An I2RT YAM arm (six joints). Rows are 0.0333 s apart.
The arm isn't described. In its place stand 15 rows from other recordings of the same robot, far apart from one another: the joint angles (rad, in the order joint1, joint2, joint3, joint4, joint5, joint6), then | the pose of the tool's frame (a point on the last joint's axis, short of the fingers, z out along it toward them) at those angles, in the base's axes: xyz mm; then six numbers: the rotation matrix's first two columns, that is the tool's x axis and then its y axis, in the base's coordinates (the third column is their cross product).
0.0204, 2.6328, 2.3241, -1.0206, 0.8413, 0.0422 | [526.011 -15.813 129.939 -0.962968 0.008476 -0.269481 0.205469 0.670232 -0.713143]
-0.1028, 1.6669, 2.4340, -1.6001, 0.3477, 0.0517 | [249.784 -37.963 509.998 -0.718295 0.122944 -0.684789 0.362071 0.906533 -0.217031]
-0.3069, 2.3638, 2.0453, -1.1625, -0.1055, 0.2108 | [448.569 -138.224 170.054 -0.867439 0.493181 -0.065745 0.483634 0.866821 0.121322]
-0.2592, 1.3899, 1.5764, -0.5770, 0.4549, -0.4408 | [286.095 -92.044 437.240 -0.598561 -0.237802 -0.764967 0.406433 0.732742 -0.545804]
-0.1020, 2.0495, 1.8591, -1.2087, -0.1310, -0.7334 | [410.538 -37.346 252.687 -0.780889 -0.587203 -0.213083 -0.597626 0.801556 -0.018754]
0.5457, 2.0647, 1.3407, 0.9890, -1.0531, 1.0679 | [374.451 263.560 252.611 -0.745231 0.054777 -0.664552 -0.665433 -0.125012 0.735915]
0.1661, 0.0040, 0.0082, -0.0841, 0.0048, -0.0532 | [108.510 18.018 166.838 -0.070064 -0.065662 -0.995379 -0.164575 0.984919 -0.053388]
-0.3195, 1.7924, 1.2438, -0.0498, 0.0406, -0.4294 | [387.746 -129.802 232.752 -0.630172 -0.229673 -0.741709 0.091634 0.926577 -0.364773]
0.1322, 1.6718, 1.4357, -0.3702, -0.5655, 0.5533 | [378.499 69.575 317.888 -0.768438 0.345411 -0.538697 -0.169220 0.702165 0.691613]
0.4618, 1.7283, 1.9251, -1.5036, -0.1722, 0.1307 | [282.339 147.332 375.686 -0.919292 -0.314101 -0.237157 -0.362279 0.910794 0.198011]
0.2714, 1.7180, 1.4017, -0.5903, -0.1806, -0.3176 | [361.904 107.343 269.618 -0.604983 -0.487227 -0.629766 -0.588764 0.806211 -0.058141]
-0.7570, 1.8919, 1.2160, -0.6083, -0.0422, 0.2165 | [264.872 -248.174 152.446 -0.535446 0.801122 -0.267397 0.811427 0.575793 0.100247]
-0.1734, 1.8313, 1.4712, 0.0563, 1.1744, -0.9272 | [410.155 -105.181 312.167 -0.923671 -0.151768 -0.351851 0.324536 0.178369 -0.928903]
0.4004, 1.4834, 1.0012, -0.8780, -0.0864, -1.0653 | [242.592 106.017 208.991 -0.081788 -0.981155 -0.175060 -0.984021 0.107369 -0.142036]
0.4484, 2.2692, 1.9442, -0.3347, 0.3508, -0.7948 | [479.280 216.998 228.477 -0.270915 -0.874119 -0.403140 -0.507949 0.485564 -0.711488]
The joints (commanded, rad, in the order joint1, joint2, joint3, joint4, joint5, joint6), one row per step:
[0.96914 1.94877 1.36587 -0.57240 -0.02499 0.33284]
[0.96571 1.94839 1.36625 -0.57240 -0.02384 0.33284]
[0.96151 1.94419 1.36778 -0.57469 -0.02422 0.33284]
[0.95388 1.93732 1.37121 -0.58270 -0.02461 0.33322]
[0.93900 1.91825 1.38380 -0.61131 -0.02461 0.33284]
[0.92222 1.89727 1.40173 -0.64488 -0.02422 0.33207]
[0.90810 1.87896 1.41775 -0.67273 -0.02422 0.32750]
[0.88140 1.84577 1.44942 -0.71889 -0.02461 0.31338]
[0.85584 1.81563 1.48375 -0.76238 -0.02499 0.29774]
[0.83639 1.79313 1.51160 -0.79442 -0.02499 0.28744]
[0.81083 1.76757 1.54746 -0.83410 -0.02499 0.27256]
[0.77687 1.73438 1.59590 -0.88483 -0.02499 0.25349]
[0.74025 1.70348 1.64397 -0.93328 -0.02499 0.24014]
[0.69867 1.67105 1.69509 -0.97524 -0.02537 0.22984]
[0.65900 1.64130 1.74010 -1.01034 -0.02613 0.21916]
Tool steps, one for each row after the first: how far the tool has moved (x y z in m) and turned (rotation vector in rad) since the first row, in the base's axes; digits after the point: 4 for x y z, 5 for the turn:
[0.0012 -0.0008 0.0003 0.00003 -0.00130 -0.00389]
[0.0024 -0.0019 0.0022 0.00305 -0.00297 -0.00794]
[0.0046 -0.0041 0.0054 0.00520 -0.00387 -0.01576]
[0.0082 -0.0092 0.0149 0.00758 -0.00580 -0.03029]
[0.0123 -0.0148 0.0264 0.01149 -0.00955 -0.04653]
[0.0156 -0.0196 0.0366 0.01562 -0.01505 -0.05649]
[0.0216 -0.0289 0.0561 0.02724 -0.03123 -0.07025]
[0.0268 -0.0380 0.0753 0.03972 -0.04986 -0.08160]
[0.0303 -0.0453 0.0903 0.05082 -0.06553 -0.09190]
[0.0345 -0.0551 0.1083 0.06267 -0.08564 -0.10430]
[0.0387 -0.0689 0.1322 0.07902 -0.11425 -0.12160]
[0.0421 -0.0842 0.1549 0.09529 -0.14157 -0.14677]
[0.0449 -0.1015 0.1790 0.11898 -0.17650 -0.17962]
[0.0459 -0.1185 0.2003 0.13999 -0.21116 -0.21003]

